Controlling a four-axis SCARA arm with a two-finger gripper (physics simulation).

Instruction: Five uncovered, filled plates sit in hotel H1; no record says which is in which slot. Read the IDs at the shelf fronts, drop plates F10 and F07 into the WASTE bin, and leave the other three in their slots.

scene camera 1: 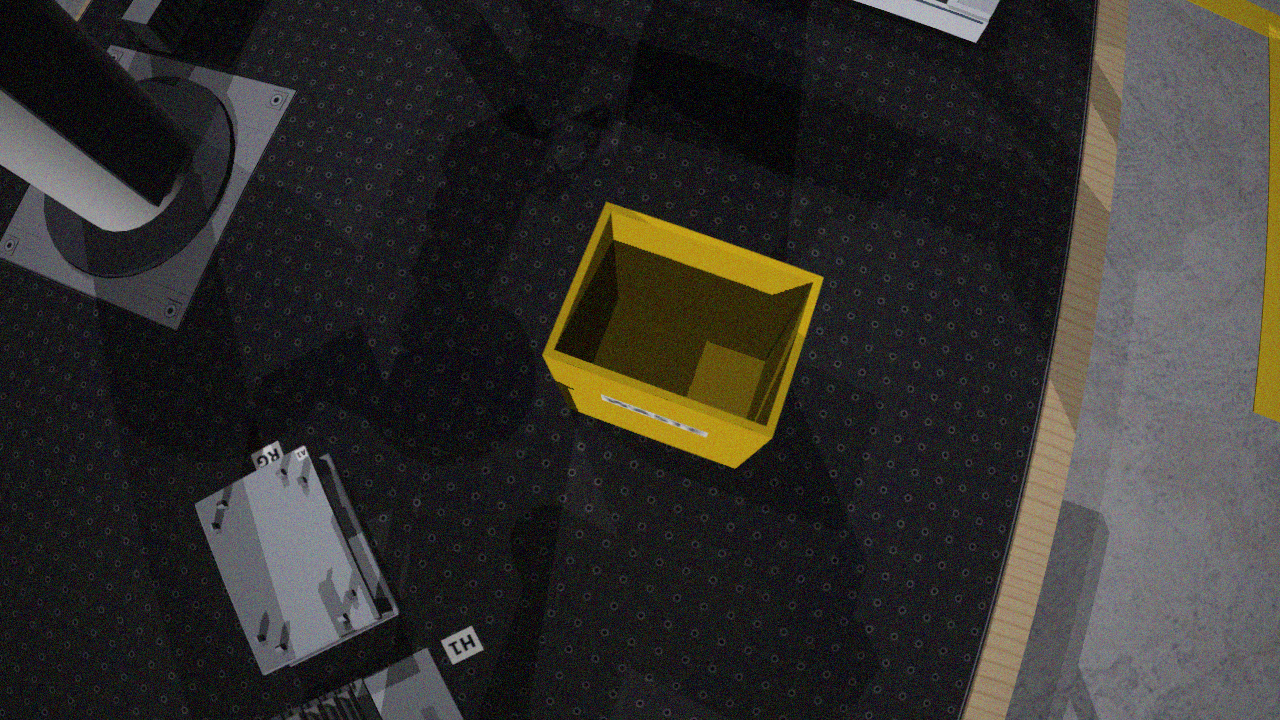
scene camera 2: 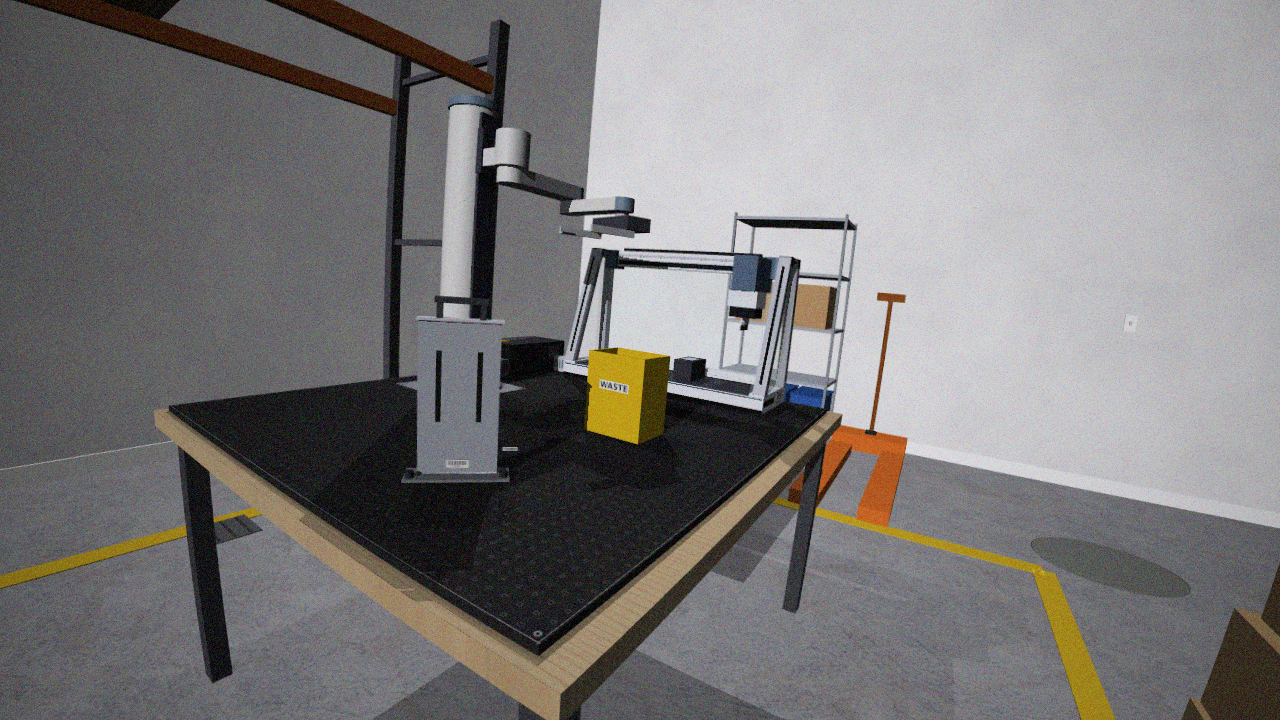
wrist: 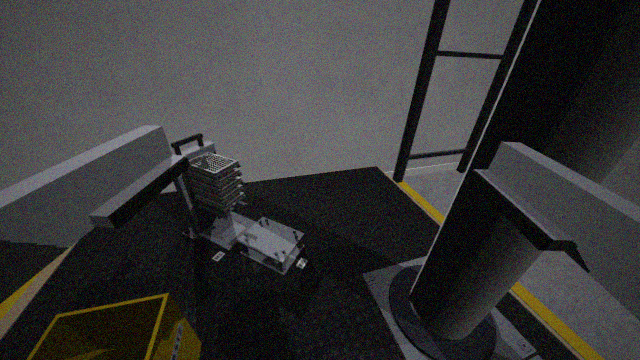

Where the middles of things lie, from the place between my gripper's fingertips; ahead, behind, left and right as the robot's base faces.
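Measuring from my hand, I find the plate f01 (wrist: 209, 164) 25 cm below it, 51 cm to the right of it and 16 cm ahead of it. The grey rg stand (scene camera 1: 285, 560) is 46 cm below my hand, 39 cm to the right of it and 3 cm ahead of it, while the H1 label (scene camera 1: 465, 643) sits far below my hand, far to the right of it and a fair way ahead of it. As for the dark tower (scene camera 2: 457, 436), it is 37 cm below my hand, 22 cm ahead of it and 57 cm to the right of it.
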